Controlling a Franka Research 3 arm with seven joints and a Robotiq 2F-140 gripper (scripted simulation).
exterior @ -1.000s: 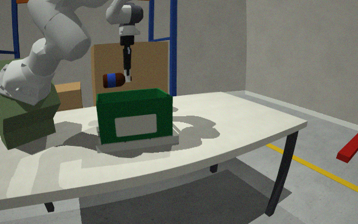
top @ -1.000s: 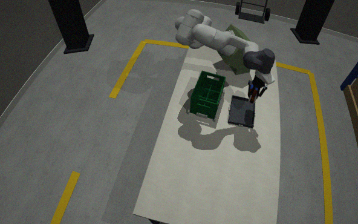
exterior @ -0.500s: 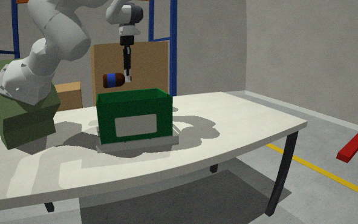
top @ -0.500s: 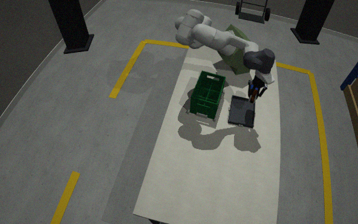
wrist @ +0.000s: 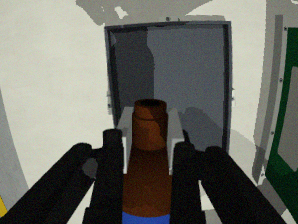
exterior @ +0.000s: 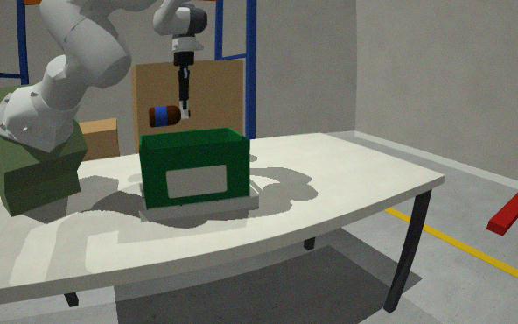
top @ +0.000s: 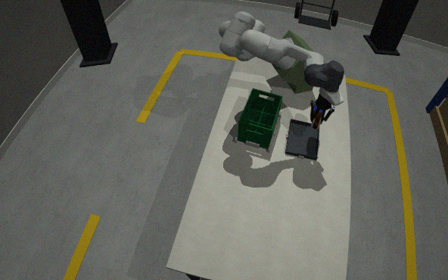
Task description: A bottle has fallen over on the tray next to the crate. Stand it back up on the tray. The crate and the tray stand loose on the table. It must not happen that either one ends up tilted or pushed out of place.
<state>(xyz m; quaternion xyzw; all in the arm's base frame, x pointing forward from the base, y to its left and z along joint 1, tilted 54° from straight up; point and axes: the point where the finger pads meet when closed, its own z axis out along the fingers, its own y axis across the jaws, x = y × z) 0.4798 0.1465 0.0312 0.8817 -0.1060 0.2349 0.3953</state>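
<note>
Now: the brown bottle 5 cm behind my hand, 2 cm to the left of it and 2 cm below it. Also, from my hand: green crate 28 cm to the right, 15 cm behind, 13 cm below; dark grey tray 20 cm below, 4 cm behind, 2 cm to the right.
</note>
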